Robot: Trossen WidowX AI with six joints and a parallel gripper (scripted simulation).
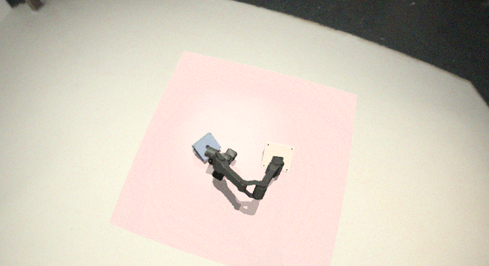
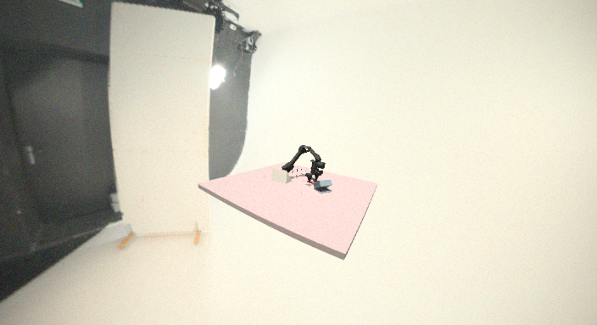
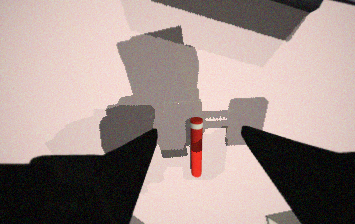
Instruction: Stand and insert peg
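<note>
My gripper tip is 1 cm to the right of the red peg, 1 cm past it and 1 cm above it. From my gripper tip the other things lie so: panel: 13 cm ahead, 10 cm to the right, 4 cm above.
</note>
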